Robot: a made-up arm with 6 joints.
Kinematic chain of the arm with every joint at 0, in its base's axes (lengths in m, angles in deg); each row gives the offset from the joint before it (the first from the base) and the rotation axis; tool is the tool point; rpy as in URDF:
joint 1: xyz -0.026 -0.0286 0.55 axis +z
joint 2: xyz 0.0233 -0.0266 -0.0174 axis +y
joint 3: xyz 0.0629 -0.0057 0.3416 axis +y
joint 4: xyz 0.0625 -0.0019 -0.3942 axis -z
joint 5: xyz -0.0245 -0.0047 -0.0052 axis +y
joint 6: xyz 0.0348 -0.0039 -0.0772 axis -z
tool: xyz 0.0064 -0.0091 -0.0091 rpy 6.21 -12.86 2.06
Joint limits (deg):
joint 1: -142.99..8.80
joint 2: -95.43..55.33
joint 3: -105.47..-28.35
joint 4: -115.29..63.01
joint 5: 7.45..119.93
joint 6: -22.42..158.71
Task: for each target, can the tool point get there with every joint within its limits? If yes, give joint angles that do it. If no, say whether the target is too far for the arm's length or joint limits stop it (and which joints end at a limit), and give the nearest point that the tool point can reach.
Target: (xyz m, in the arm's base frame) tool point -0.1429 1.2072 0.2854
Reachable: no: too far | nearest point -0.0822 0.5650 0.8769 | short by 0.875 m
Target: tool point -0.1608 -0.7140 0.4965
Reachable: yes | joints -91.04 40.95 -89.92 -88.72 60.62 134.73
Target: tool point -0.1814 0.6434 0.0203
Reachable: no: joint limits stop it (at a limit: joint 1, joint 2, joint 3, joint 6) | nearest point -0.2177 -0.0153 0.2625 | short by 0.703 m
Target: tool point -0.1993 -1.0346 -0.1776
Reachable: no: too far | nearest point -0.1374 -0.6751 0.2804 | short by 0.585 m
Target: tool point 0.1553 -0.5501 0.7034
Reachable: yes | joints -64.42 1.16 -68.49 -16.98 32.18 98.62
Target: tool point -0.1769 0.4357 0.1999
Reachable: no: joint limits stop it (at a limit: joint 1, joint 2, joint 3, joint 6) | nearest point -0.2126 -0.0109 0.2800 | short by 0.455 m
